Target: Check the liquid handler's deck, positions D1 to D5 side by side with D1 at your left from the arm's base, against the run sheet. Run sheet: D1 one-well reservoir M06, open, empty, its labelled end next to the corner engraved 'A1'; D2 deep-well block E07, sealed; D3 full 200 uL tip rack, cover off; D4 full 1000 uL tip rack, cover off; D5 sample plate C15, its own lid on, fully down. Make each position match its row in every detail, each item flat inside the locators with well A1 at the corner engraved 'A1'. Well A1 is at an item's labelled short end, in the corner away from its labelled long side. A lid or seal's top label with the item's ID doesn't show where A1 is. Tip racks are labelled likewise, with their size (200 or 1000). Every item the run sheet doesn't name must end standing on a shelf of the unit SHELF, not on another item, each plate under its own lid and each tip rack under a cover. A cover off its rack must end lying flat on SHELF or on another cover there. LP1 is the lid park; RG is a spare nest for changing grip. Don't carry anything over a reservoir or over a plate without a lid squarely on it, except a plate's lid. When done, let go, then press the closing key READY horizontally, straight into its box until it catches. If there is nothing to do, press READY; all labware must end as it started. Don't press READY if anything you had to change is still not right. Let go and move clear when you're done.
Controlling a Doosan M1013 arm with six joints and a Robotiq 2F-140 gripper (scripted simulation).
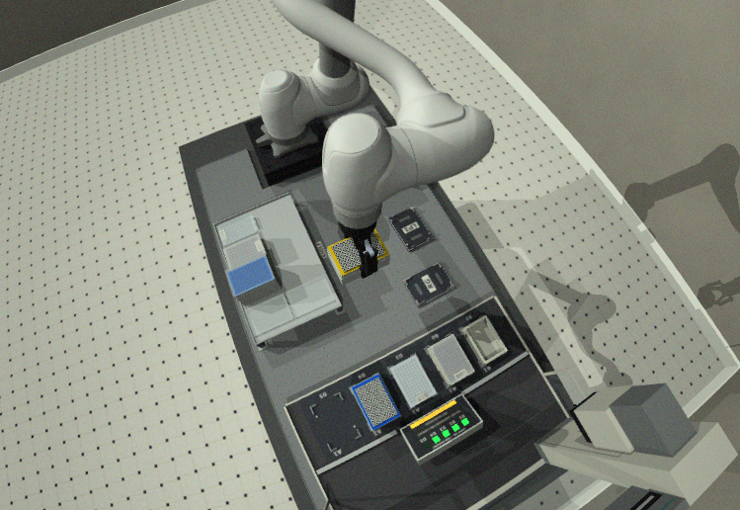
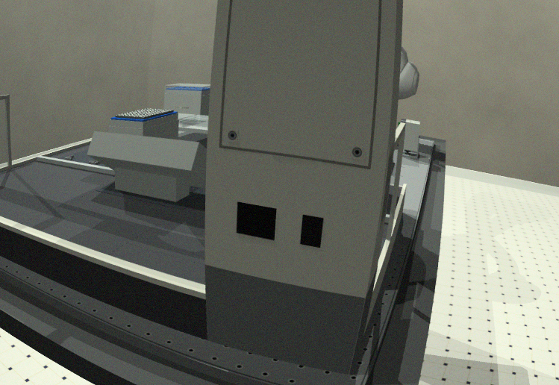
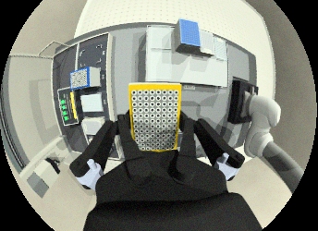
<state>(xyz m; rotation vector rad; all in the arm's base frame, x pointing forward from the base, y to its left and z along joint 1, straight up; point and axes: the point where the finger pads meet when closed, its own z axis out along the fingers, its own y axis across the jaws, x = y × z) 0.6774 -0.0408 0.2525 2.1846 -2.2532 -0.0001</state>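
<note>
Now: the shelf unit 260 mm below my hand, 210 mm to the right of it and 200 mm behind it. Also, from my hand: blue-rimmed tip rack (330 mm ahead, 200 mm below, 110 mm to the right); spare nest (310 mm below, 220 mm to the left, 80 mm ahead); yellow-rimmed tip rack (10 mm to the left, 10 mm behind, 10 mm above).
</note>
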